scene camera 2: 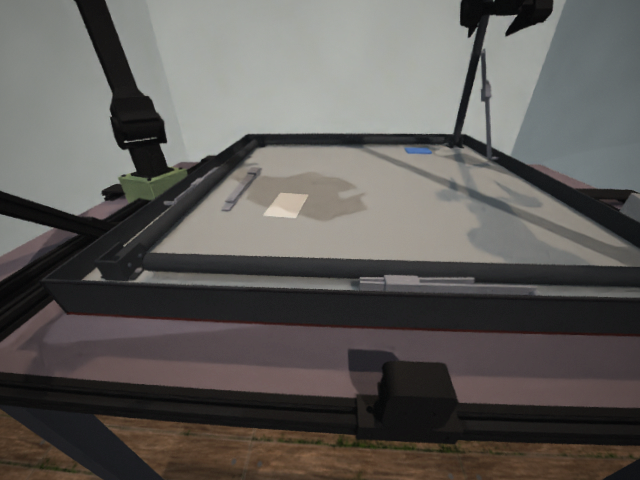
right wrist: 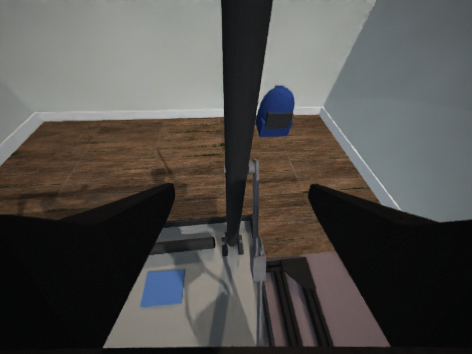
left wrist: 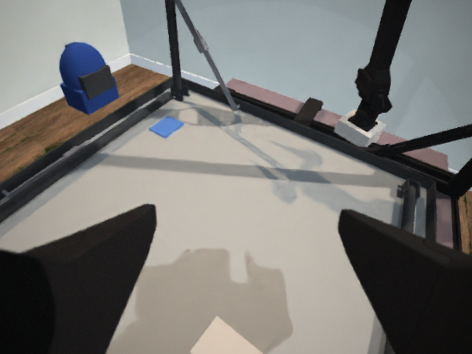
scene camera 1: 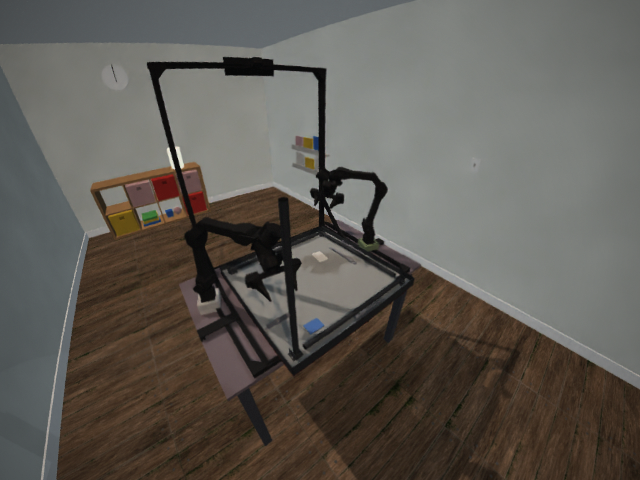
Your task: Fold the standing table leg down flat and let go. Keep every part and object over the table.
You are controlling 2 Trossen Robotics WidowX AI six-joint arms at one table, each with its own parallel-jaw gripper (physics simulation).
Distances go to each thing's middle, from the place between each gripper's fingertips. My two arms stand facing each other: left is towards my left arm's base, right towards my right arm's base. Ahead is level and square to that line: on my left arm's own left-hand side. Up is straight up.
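The blue card [right wrist: 164, 287] is 42 cm ahead of my left hand, 28 cm to the right of it and 32 cm below it. As for the cream card [scene camera 2: 288, 205], my left hand is 2 cm past it and 33 cm above it.
Measured from my right hand, the cream card is 41 cm to the left, 48 cm behind and 30 cm below. And the blue card? My right hand is 29 cm above the blue card, 13 cm to the right of it and 5 cm past it.
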